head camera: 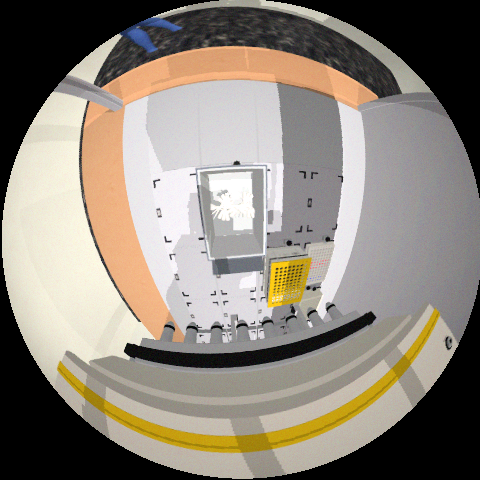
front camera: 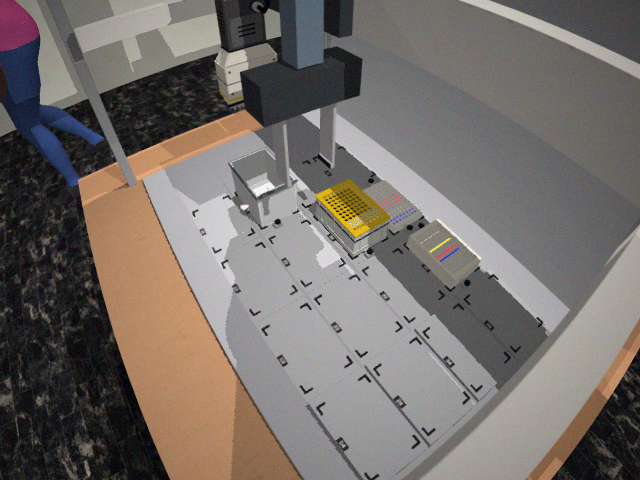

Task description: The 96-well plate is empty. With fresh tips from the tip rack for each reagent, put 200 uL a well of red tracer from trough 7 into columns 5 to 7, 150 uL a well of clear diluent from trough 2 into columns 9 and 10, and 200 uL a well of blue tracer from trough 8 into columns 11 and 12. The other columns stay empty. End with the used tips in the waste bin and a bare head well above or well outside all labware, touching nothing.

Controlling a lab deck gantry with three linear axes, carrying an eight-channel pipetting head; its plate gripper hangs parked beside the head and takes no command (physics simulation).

Observation:
In view: a grey wall (front camera: 562,223).

